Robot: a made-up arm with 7 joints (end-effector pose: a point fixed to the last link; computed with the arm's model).
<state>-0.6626 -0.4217 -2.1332 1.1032 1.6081 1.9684 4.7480</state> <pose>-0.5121 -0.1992 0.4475 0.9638 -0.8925 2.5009</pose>
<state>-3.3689 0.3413 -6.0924 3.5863 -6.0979 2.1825 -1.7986</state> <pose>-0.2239 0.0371 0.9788 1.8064 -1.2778 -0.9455</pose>
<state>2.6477 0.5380 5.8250 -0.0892 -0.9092 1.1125 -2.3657</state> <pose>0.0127 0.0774 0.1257 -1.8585 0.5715 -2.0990</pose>
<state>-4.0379 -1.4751 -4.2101 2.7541 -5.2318 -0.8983 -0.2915</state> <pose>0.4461 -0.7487 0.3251 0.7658 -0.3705 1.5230</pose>
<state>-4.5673 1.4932 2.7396 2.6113 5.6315 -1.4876 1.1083</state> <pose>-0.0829 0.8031 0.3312 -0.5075 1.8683 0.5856</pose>
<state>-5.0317 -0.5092 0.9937 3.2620 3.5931 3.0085 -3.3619</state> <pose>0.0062 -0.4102 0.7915 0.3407 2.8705 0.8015</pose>
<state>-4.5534 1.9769 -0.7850 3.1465 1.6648 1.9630 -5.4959</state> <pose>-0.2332 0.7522 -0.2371 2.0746 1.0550 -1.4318</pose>
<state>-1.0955 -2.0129 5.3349 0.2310 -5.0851 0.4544 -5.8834</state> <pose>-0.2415 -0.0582 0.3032 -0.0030 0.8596 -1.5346</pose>
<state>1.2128 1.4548 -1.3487 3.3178 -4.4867 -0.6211 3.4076</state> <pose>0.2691 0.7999 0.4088 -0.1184 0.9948 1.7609</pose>
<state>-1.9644 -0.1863 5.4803 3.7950 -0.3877 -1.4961 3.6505</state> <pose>0.2998 0.1554 0.7294 2.6792 -0.2908 1.4617</pose>
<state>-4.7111 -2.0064 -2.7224 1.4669 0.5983 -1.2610 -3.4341</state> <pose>0.1053 -0.3914 -0.4585 2.3591 1.5800 -0.8081</pose>
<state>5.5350 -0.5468 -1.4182 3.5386 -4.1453 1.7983 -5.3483</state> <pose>-0.0986 0.4296 0.8995 -2.0838 0.5058 -2.2318</pose>
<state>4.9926 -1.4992 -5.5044 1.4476 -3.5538 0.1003 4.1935</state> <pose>0.2464 0.4839 0.6207 0.9483 0.5012 2.3308</pose>
